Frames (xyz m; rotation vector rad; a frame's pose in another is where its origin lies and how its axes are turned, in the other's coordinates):
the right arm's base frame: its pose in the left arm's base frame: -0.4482 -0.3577 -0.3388 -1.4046 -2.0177 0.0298
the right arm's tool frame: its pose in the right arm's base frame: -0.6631 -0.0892 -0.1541 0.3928 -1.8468 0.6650
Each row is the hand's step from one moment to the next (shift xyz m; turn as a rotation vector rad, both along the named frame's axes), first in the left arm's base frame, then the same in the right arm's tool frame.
Working: the left arm's base frame: its pose in the right arm's tool frame: -0.5666 -0.1479 -1.0172 -1.1551 -1.3700 1.6854

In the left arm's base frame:
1: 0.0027 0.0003 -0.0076 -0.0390 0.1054 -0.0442
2: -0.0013 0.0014 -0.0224 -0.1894 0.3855 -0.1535
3: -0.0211 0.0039 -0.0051 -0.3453 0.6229 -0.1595
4: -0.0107 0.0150 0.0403 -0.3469 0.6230 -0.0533
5: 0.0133 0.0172 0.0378 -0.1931 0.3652 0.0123
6: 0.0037 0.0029 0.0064 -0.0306 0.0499 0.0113
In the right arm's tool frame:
1: 0.0060 0.0053 -0.0013 0.0593 -0.0418 -0.0966
2: 0.0212 0.0071 -0.0024 0.2272 -0.1980 -0.3424
3: 0.0130 -0.0178 0.0006 0.3005 -0.3890 -0.5395
4: -0.0326 -0.0284 -0.0099 0.2032 -0.4311 -0.5331
5: -0.0394 -0.0064 -0.0175 0.0750 -0.2601 -0.3123
6: -0.0072 0.0002 -0.0033 0.0030 -0.0430 -0.0412

